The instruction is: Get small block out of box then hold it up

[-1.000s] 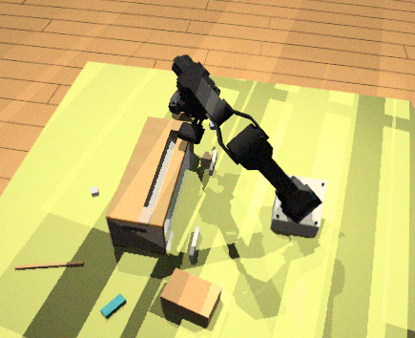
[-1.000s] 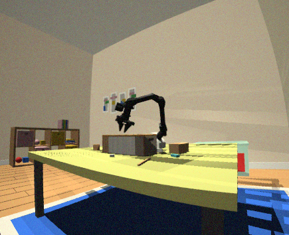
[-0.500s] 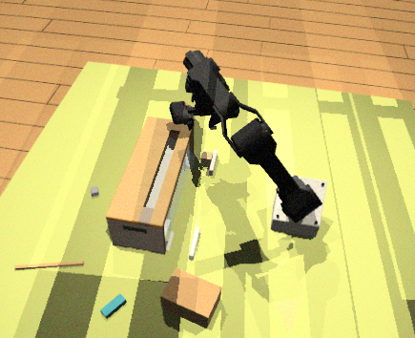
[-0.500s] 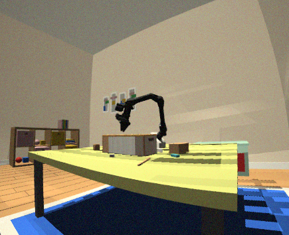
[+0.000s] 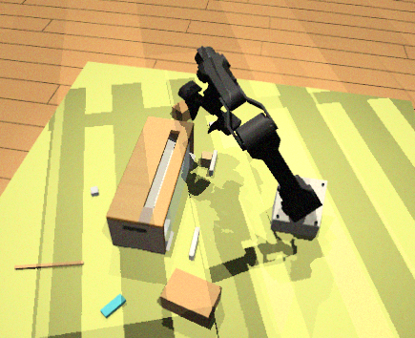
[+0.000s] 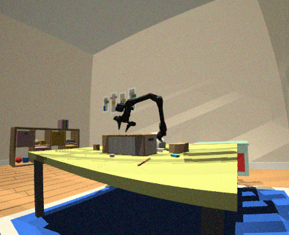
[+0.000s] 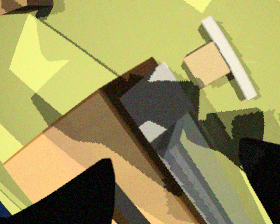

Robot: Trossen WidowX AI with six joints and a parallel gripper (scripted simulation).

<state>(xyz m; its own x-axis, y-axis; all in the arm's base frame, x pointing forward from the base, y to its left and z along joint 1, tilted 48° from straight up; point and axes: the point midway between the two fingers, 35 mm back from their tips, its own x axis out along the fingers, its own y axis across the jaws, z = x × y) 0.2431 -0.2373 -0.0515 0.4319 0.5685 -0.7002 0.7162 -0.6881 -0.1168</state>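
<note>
My gripper tip is 14 cm above the small brown block, 2 cm past it and 1 cm to the left of it. Also, from my gripper tip: wooden stick: 38 cm to the left, 37 cm ahead, 15 cm below; brown box: 46 cm to the left, 13 cm below; teal block: 48 cm to the left, 18 cm ahead, 15 cm below.
</note>
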